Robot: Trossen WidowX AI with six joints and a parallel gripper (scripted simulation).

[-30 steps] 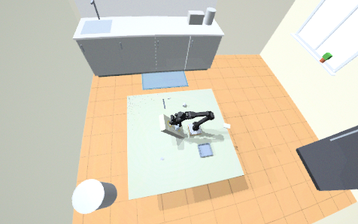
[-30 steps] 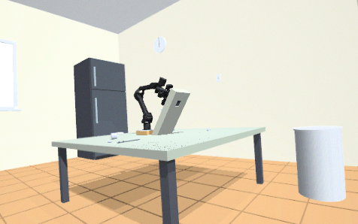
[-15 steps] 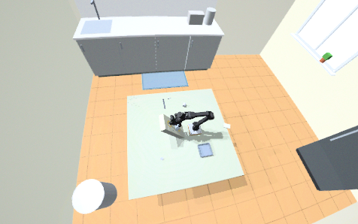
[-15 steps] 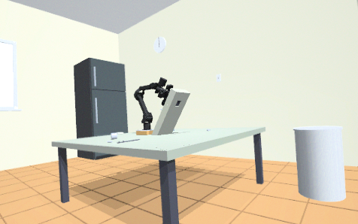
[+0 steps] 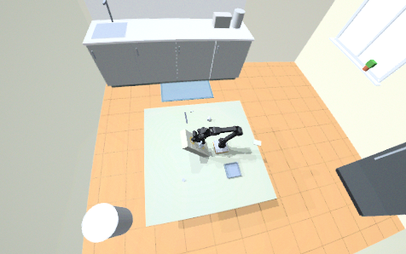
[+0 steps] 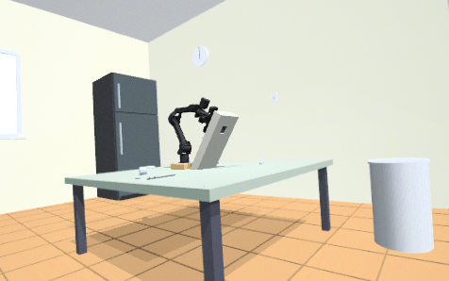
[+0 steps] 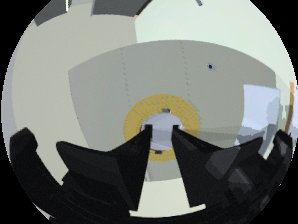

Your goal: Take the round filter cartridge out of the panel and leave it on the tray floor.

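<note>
Now: the round filter cartridge 10 mm ahead of my gripper tip and 10 mm below it. The rest, counted from my gripper tip: grey-blue tray (400 mm behind, 290 mm to the left, 260 mm below); white block (810 mm behind, 20 mm to the left, 260 mm below).
</note>
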